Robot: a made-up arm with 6 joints.
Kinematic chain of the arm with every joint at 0, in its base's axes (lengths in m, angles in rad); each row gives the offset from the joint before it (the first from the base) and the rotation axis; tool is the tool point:
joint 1: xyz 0 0 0.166 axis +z
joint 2: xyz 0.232 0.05 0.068 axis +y
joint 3: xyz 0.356 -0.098 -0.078 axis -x
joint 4: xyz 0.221 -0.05 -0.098 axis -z
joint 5: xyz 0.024 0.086 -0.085 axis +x
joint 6: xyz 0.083 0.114 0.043 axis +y
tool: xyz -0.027 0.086 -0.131
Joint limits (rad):
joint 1: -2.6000..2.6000
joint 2: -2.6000..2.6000
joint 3: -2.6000..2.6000
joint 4: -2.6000..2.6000
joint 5: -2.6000..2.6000
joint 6: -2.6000..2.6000
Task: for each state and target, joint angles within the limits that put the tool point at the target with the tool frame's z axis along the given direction. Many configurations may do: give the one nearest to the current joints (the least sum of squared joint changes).
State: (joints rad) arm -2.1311 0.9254 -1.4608 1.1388 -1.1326 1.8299
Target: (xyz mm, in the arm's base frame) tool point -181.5 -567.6 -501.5 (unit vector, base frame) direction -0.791 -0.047 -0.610
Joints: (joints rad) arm -2.2192 0.7149 -0.5660 1.0350 -1.0536 1.1117
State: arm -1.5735 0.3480 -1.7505 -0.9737 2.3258 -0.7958
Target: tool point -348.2 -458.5 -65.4 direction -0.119 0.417 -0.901
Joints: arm -2.2160 0.8956 -1.2455 -1.3064 1.4598 -0.7309
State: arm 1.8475 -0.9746 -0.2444 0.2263 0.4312 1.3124
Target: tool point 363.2 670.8 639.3 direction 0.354 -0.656 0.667
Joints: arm 0.8228 -0.9072 -0.1385 0.1055 0.6918 0.4558
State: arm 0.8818 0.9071 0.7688 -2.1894 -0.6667 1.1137
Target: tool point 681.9 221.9 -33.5 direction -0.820 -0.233 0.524
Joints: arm 0.9486 0.7508 1.1959 -2.4556 -0.6195 0.9600
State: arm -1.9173 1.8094 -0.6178 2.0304 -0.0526 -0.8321
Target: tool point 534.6 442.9 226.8 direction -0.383 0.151 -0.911
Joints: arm -2.3817 2.5983 -0.9309 1.7989 -0.2473 -0.5650
